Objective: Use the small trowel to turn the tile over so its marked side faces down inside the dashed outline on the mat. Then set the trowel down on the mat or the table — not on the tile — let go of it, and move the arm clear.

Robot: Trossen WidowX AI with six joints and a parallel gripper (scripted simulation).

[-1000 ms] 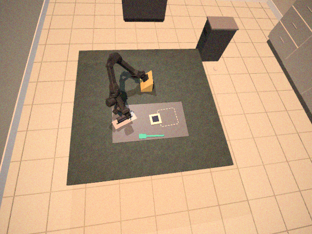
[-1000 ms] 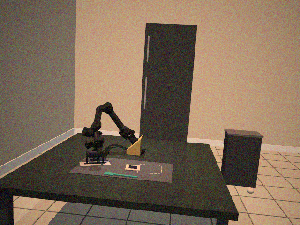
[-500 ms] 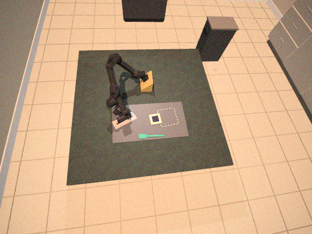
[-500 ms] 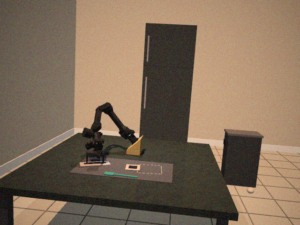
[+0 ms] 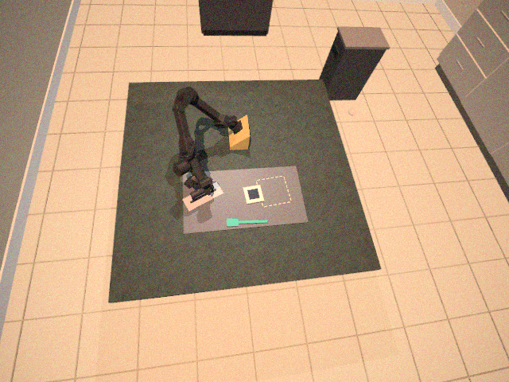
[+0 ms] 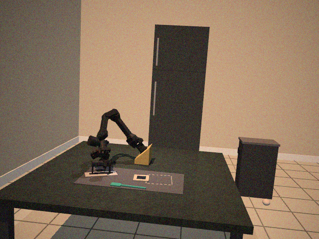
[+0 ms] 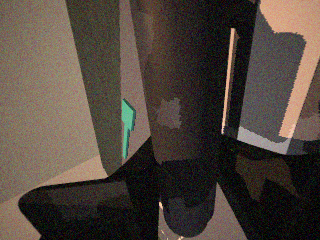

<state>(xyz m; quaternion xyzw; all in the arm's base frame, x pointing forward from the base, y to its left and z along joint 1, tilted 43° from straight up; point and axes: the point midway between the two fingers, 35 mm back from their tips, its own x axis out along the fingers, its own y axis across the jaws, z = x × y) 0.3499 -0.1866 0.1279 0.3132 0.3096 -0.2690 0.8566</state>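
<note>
Right now the grey mat is 2 cm ahead of my gripper tip, 18 cm to the left of it and 7 cm below it. Also, from my gripper tip: tile 2 cm ahead, 24 cm to the left, 4 cm below; trowel 2 cm behind, 1 cm to the right, 1 cm below; green flat tool 16 cm ahead, 15 cm to the left, 4 cm below.
</note>
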